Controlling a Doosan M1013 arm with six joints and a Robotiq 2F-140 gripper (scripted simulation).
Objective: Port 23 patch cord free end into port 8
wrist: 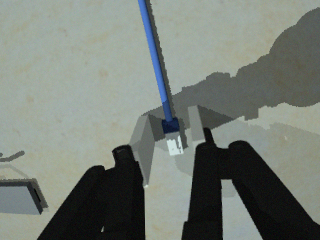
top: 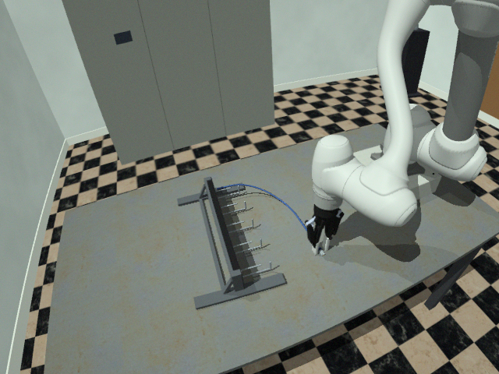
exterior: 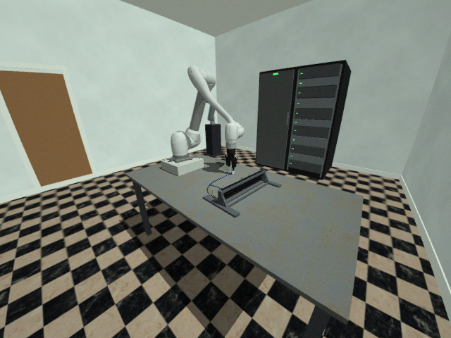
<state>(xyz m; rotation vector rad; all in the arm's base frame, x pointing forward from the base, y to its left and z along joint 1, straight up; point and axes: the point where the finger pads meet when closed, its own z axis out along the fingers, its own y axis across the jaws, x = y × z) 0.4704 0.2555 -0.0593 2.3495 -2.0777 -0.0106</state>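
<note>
Right now my hand is 30 mm above the free-end plug and 10 mm to the right of it.
</note>
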